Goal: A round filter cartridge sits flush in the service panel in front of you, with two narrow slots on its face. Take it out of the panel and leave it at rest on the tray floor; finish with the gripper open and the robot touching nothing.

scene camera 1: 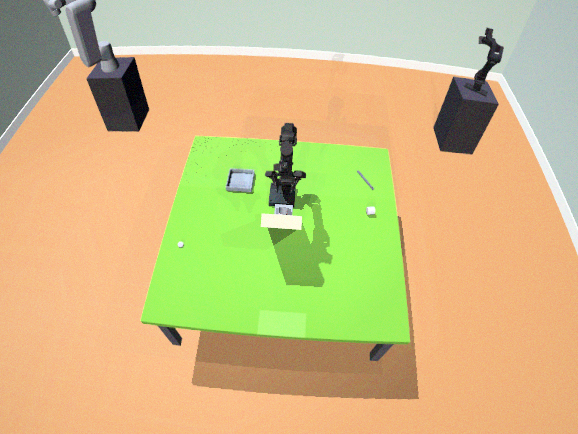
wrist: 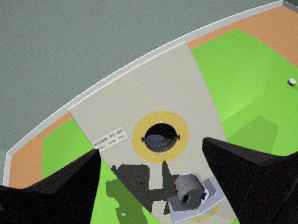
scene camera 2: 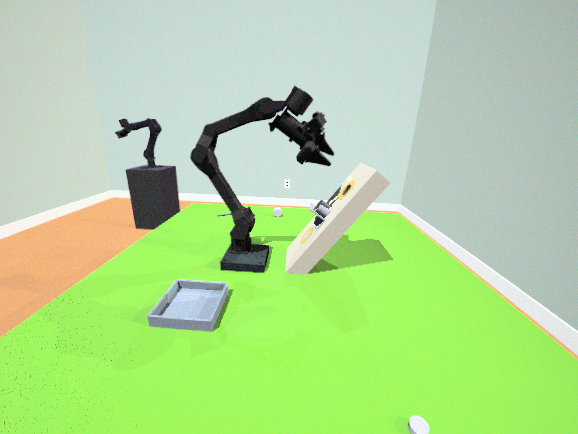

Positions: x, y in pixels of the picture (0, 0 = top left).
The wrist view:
gripper: 152, 150
round filter cartridge: 191, 190
service panel: 149, 123
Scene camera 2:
gripper: 332, 159
service panel: 364, 184
